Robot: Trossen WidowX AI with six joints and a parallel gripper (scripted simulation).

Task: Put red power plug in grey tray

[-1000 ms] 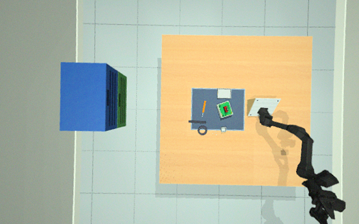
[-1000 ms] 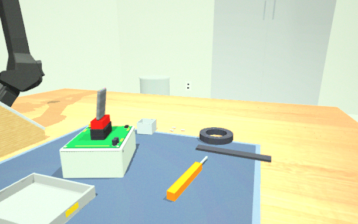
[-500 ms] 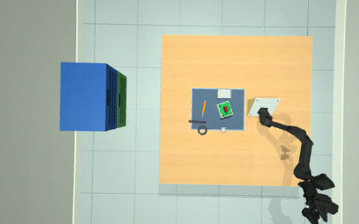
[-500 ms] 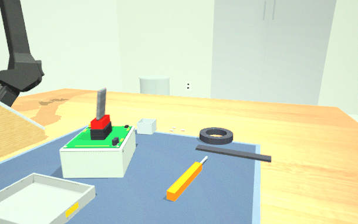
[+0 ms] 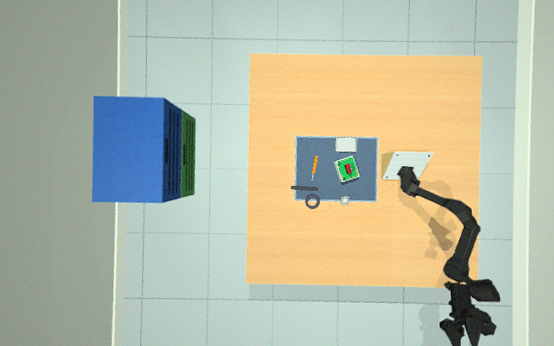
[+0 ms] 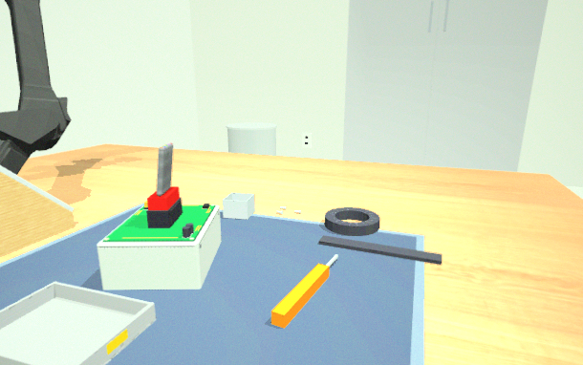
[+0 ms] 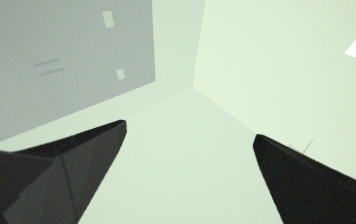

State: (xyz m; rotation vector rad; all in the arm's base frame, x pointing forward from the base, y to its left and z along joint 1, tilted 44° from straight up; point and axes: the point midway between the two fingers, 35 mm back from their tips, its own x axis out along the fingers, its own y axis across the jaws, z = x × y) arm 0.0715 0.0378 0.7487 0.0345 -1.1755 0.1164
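Right now the red power plug is 550 mm to the right of my gripper tip, 530 mm below it and 260 mm ahead of it. Round my gripper tip: blue mat 610 mm below, 550 mm to the right, 310 mm ahead; then dark flat bar 610 mm below, 480 mm ahead, 420 mm to the right.
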